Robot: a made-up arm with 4 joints. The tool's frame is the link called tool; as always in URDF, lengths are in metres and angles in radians.
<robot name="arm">
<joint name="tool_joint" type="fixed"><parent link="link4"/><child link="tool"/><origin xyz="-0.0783 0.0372 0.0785" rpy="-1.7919 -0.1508 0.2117"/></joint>
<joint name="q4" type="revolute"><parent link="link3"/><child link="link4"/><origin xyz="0.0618 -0.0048 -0.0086" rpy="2.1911 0.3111 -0.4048"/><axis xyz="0 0 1"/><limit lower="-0.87" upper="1.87"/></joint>
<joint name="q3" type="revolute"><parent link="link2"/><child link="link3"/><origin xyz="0.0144 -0.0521 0.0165" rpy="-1.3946 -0.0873 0.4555"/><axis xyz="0 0 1"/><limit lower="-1.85" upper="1.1"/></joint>
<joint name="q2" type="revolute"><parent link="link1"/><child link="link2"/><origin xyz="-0.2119 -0.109 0.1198" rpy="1.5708 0 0"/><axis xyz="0 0 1"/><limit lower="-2.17" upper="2.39"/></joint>
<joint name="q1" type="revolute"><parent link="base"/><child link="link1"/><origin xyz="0.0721 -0.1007 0.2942" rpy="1.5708 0 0"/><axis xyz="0 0 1"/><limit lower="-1.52" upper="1.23"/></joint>
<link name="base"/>
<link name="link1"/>
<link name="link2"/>
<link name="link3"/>
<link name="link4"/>
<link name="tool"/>
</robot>
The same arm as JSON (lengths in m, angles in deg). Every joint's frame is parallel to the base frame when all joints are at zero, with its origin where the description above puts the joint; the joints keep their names.
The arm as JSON. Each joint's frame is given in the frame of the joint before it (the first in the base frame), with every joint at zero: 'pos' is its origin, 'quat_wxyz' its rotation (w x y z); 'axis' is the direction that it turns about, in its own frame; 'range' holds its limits. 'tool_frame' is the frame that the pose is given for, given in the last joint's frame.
{"length_unit": "m", "angle_unit": "deg", "joints": [
  {"joint": "q1", "pos": [0.0721, -0.1007, 0.2942], "quat_wxyz": [1.0, 0.0, 0.0, 0.0], "axis": "-y", "range": [-87.09, 70.47]},
  {"joint": "q2", "pos": [-0.2119, -0.1198, -0.109], "quat_wxyz": [1.0, 0.0, 0.0, 0.0], "axis": "-z", "range": [-124.33, 136.94]},
  {"joint": "q3", "pos": [0.0144, 0.0521, -0.0165], "quat_wxyz": [1.0, 0.0, 0.0, 0.0], "axis": [-0.446812, -0.877424, -0.174605], "range": [-106.0, 63.03]},
  {"joint": "q4", "pos": [0.0591, -0.0186, -0.0086], "quat_wxyz": [1.0, 0.0, 0.0, 0.0], "axis": [-0.185694, 0.829975, -0.525984], "range": [-49.85, 107.14]}
], "tool_frame": {"pos": [-0.0995, 0.0477, -0.0388], "quat_wxyz": [0.366879, 0.87175, 0.110601, -0.305319]}}

